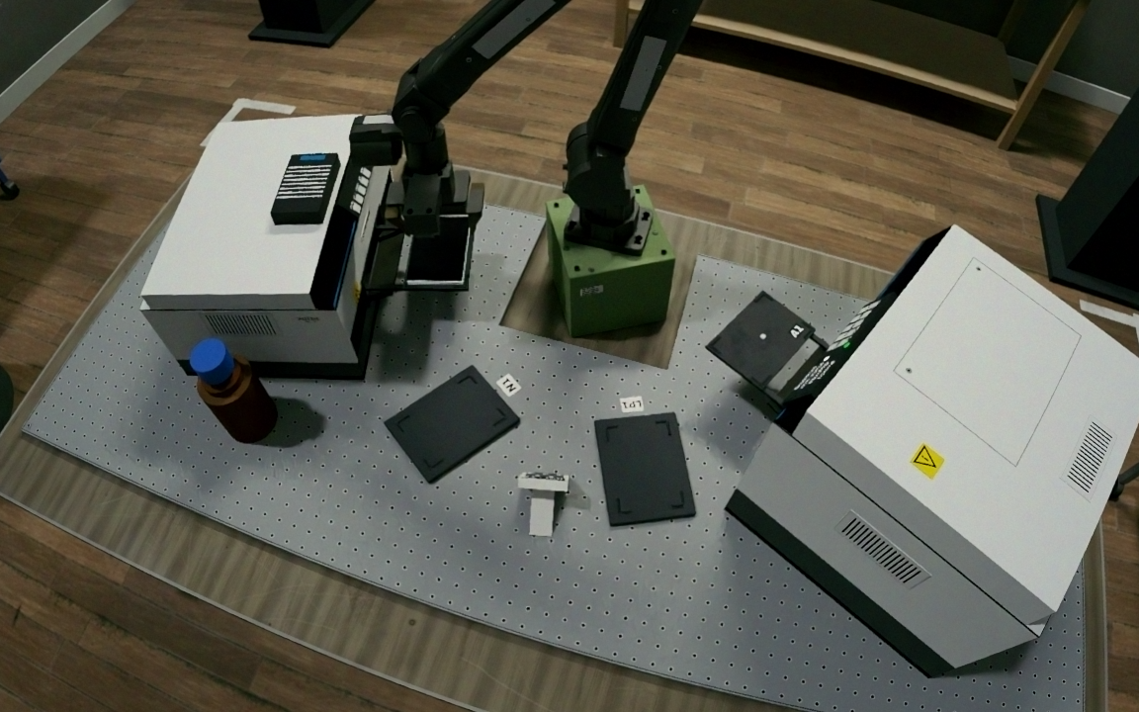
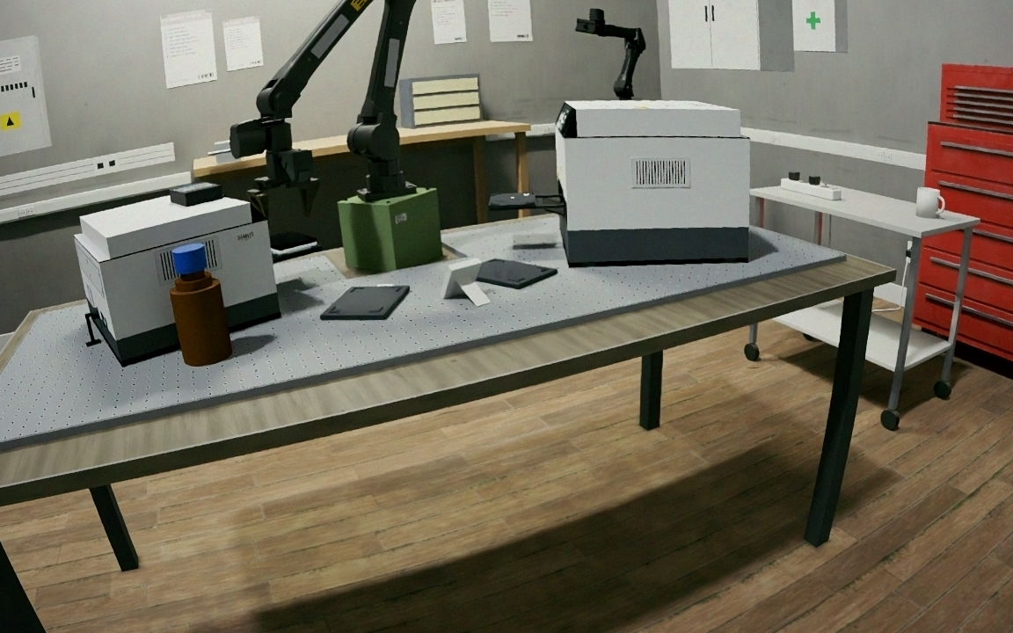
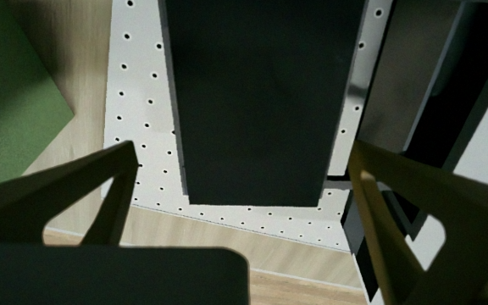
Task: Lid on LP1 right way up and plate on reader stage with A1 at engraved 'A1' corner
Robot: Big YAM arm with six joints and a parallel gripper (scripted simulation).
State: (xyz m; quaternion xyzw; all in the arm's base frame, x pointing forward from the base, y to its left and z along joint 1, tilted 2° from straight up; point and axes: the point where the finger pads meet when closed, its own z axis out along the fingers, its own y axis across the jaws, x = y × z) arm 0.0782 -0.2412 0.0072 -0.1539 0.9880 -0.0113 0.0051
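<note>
Now: the dark lid 40 mm below my hand and 10 mm to the right of it. Also, from my hand: brown capped bottle (330 mm ahead, 200 mm to the right, 30 mm below); then well plate (50 mm below, 10 mm to the right); then N1 nest (240 mm ahead, 130 mm below, 100 mm to the left).
</note>
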